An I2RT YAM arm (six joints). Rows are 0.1 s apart.
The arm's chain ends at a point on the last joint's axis. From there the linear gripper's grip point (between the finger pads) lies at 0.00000 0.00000 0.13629 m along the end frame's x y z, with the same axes.
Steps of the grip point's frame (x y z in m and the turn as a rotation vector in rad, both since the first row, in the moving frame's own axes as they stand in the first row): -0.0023 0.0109 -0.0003 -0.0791 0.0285 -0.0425; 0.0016 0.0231 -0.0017 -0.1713 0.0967 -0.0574; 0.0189 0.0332 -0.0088 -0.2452 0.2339 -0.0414; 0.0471 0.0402 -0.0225 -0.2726 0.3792 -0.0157; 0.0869 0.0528 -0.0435 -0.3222 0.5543 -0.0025; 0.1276 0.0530 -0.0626 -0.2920 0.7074 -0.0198; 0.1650 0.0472 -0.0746 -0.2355 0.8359 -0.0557; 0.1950 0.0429 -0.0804 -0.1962 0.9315 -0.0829
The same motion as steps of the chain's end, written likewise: -0.0064 0.0002 0.0002 -0.0791 0.0285 -0.0425; -0.0122 0.0003 0.0009 -0.1713 0.0967 -0.0574; -0.0130 0.0011 -0.0011 -0.2452 0.2339 -0.0414; -0.0030 0.0048 -0.0079 -0.2726 0.3792 -0.0157; 0.0164 0.0119 -0.0164 -0.3222 0.5543 -0.0025; 0.0400 0.0179 -0.0246 -0.2920 0.7074 -0.0198; 0.0641 0.0220 -0.0264 -0.2355 0.8359 -0.0557; 0.0855 0.0249 -0.0232 -0.1962 0.9315 -0.0829
